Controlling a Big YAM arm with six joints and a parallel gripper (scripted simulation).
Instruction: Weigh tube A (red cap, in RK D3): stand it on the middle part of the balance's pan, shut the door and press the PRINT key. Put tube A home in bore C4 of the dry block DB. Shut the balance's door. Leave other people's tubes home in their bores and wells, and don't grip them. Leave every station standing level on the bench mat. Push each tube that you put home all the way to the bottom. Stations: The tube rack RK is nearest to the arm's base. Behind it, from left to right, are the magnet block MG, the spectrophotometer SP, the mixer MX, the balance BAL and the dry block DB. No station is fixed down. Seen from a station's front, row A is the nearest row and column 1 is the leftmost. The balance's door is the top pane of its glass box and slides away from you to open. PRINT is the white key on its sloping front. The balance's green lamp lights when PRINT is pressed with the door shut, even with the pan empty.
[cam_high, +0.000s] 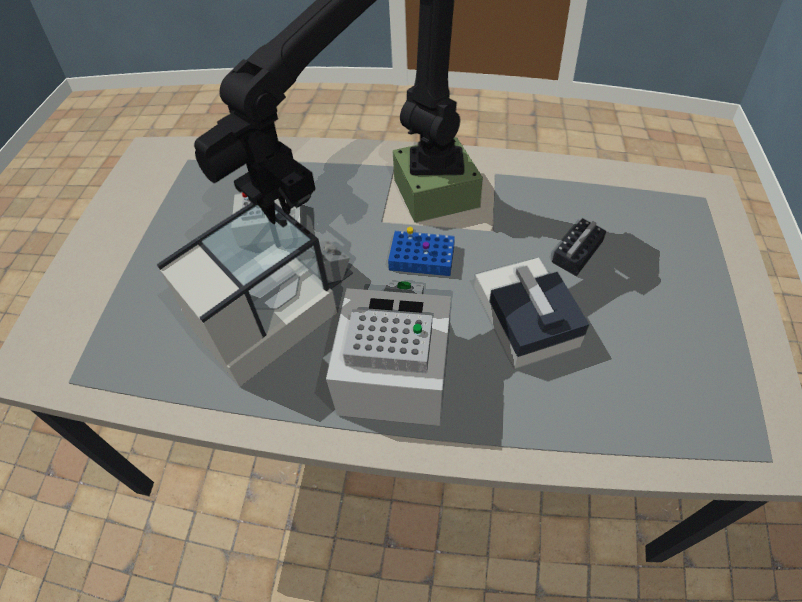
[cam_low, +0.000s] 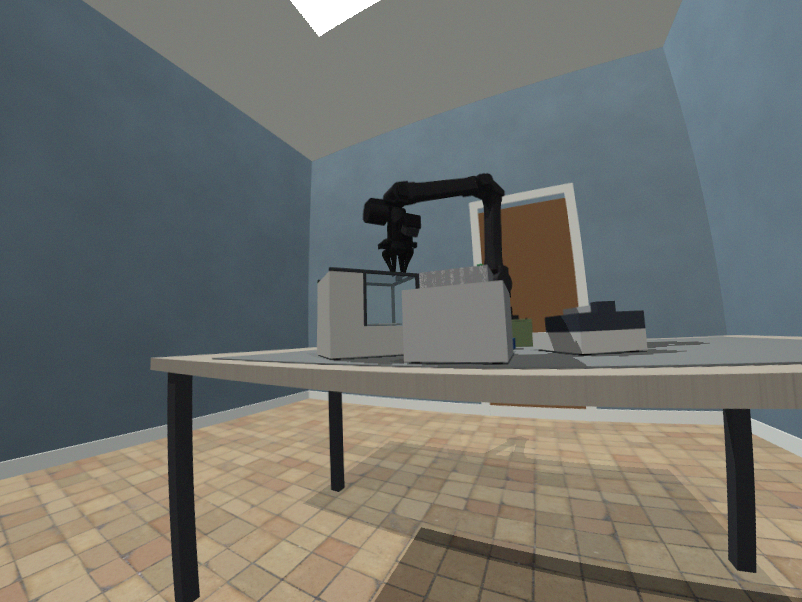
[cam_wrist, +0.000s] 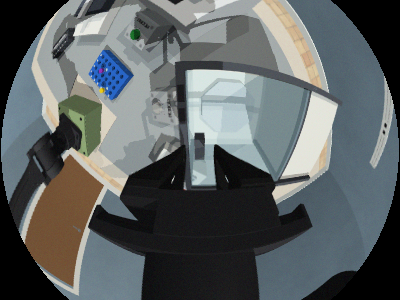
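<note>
The balance door lies 20 mm to the right of my hand, 20 mm below it and 20 mm ahead of it. Also, from my hand: blue tube rack RK 250 mm to the left, 210 mm below, 100 mm behind; grey well block 210 mm ahead, 190 mm to the left, 80 mm below; spectrophotometer SP 450 mm to the left, 160 mm below, 70 mm ahead.
</note>
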